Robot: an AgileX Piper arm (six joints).
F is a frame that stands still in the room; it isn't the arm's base.
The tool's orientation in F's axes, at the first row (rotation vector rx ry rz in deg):
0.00, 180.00, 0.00
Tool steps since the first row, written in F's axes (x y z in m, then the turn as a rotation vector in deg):
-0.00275, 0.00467, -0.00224, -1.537, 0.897, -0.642
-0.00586, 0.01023, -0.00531, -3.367, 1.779, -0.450
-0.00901, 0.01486, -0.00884, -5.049, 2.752, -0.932
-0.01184, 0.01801, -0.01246, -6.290, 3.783, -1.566
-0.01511, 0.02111, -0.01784, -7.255, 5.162, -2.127
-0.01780, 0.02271, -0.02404, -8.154, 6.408, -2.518
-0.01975, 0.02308, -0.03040, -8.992, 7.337, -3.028
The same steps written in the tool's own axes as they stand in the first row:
0.00275, 0.00467, 0.00224, 1.537, 0.897, 0.642
0.00586, 0.01023, 0.00531, 3.367, 1.779, 0.450
0.00901, 0.01486, 0.00884, 5.049, 2.752, 0.932
0.01184, 0.01801, 0.01246, 6.290, 3.783, 1.566
0.01511, 0.02111, 0.01784, 7.255, 5.162, 2.127
0.01780, 0.02271, 0.02404, 8.154, 6.408, 2.518
0.01975, 0.02308, 0.03040, 8.992, 7.337, 3.028

